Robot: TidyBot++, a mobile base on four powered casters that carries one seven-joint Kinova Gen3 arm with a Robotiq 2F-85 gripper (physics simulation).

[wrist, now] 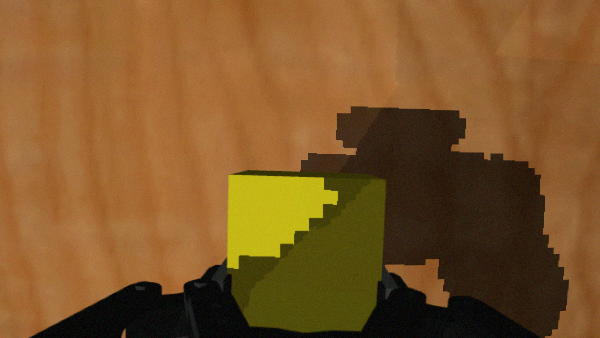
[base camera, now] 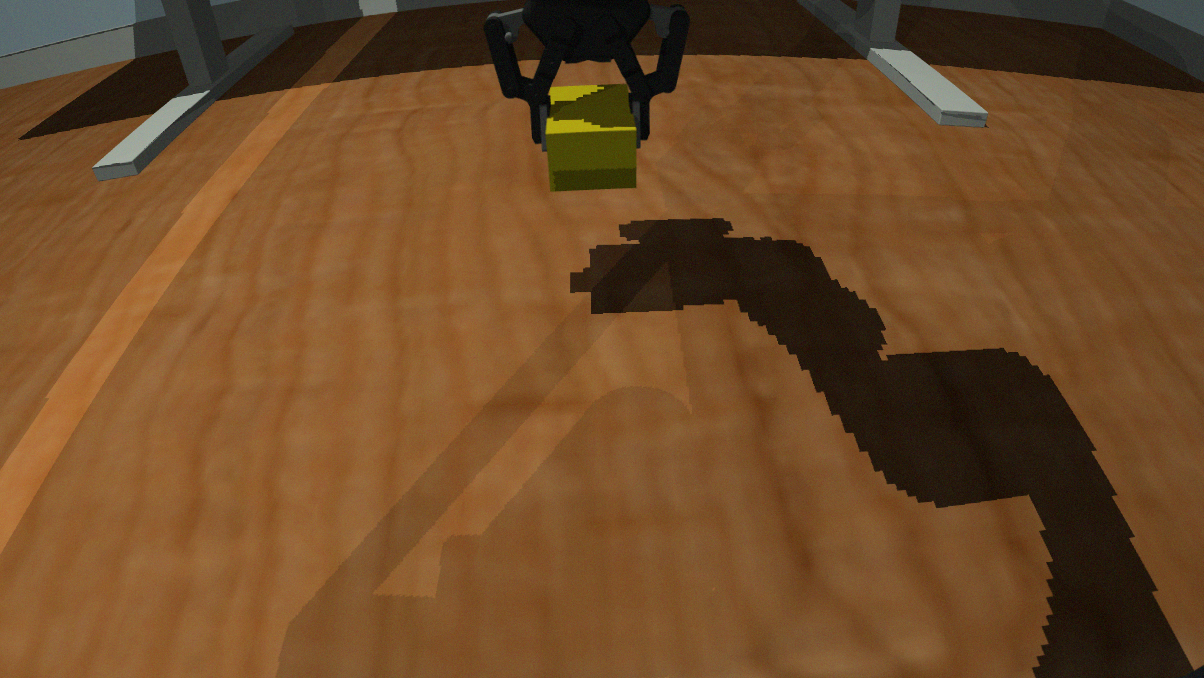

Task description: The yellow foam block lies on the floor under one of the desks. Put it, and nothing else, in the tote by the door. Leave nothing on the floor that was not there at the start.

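Places are measured from the arm's base along level axes (x ahead, y left, z up), in millimetres.
Pixels of known places: gripper, fingertip midpoint: [wrist: 303, 279] [base camera: 591, 145].
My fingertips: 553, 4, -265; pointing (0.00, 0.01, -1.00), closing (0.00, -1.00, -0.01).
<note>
Ahead of a thing's pixels: the offset from my fingertips to its top centre, as dx, dy, dz. "*": to the spot under its first point. Level surfaces: height alone.
The yellow foam block @(+5, +0, +30) [base camera: 591, 155] [wrist: 305, 240] is between the two fingers, near the top middle of the base camera view and at the lower middle of the wrist view. My gripper [base camera: 592, 126] [wrist: 303, 279] points down and is shut on the block, with one finger pad against each side. The block hangs above the wooden floor, and the arm's dark shadow lies apart from it. The tote and the door do not show in either view.
A desk foot @(* +409, +687, -106) [base camera: 151, 138] stands at the upper left of the base camera view, and another desk foot [base camera: 931, 84] at the upper right. Dark shade lies on the floor @(dz -131) [base camera: 337, 421] between them, with a wall behind.
</note>
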